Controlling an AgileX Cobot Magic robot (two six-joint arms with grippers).
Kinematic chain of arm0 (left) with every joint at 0, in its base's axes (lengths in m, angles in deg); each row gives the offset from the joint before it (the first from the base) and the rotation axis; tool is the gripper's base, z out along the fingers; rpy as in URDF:
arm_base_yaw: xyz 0 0 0.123 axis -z
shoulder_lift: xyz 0 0 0 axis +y
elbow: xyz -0.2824 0 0.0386 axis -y
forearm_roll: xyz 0.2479 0 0.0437 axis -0.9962 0 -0.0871
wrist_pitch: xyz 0 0 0 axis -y
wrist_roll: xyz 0.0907 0 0.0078 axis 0.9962 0 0.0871
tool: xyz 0 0 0 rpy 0 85 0
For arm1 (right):
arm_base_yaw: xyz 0 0 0.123 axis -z
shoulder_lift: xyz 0 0 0 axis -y
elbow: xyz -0.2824 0 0.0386 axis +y
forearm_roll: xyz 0.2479 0 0.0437 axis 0.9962 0 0.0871
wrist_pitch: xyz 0 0 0 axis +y
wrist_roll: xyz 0.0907 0 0.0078 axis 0.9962 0 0.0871
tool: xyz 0 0 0 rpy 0 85 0
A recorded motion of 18 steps. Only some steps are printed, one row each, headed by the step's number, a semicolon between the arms.
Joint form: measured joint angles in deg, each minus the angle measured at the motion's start. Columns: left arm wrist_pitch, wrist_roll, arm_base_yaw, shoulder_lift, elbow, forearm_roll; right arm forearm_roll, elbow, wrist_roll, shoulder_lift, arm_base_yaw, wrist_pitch.
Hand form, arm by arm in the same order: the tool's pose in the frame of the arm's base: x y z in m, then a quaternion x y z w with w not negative. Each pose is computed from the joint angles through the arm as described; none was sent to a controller.
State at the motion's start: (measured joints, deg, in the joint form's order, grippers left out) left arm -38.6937 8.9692 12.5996 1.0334 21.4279 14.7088; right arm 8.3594 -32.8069 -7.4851 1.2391 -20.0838 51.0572
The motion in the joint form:
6: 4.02 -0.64 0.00 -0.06 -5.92 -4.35; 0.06 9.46 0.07 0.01 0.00 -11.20
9: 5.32 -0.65 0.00 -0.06 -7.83 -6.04; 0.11 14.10 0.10 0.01 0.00 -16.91
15: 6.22 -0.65 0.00 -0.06 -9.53 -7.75; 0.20 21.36 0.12 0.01 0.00 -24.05
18: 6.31 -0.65 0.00 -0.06 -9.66 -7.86; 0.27 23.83 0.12 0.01 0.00 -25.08
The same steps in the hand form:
6: 0.0320 -0.0167 0.2478 0.11636 0.78274 -0.10840 0.60169; 0.0095 0.0126 0.2825 -0.16921 0.74661 0.14233 0.62744
9: 0.0355 -0.0157 0.2389 0.11952 0.78641 -0.09367 0.59875; 0.0205 0.0155 0.2670 -0.16119 0.74237 0.14223 0.63457
15: 0.0383 -0.0146 0.2306 0.12404 0.79065 -0.07899 0.59434; 0.0343 0.0191 0.2381 -0.15240 0.74516 0.13995 0.63397
18: 0.0385 -0.0146 0.2300 0.12432 0.79086 -0.07804 0.59413; 0.0377 0.0202 0.2258 -0.15203 0.75350 0.13853 0.62444

